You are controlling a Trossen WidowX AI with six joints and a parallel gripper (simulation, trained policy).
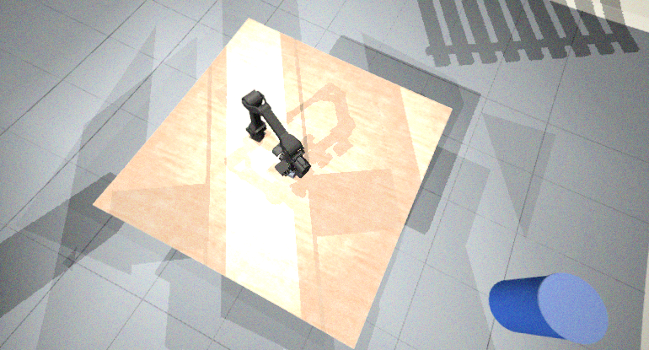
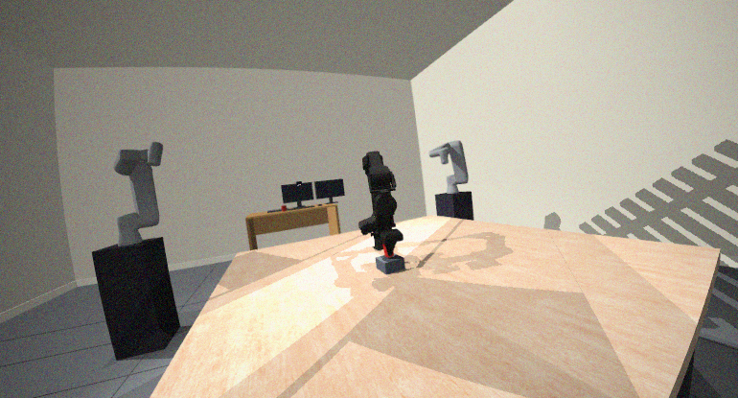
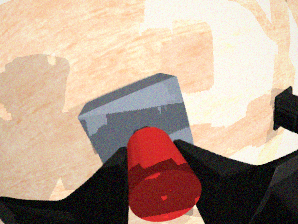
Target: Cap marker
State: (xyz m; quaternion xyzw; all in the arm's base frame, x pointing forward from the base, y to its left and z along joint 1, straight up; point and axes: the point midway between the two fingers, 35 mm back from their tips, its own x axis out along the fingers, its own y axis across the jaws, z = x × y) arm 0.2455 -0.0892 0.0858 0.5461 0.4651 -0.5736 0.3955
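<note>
Now: the red cap 20 mm above my gripper tip. Also, from my gripper tip: grey holder block 30 mm below.
</note>
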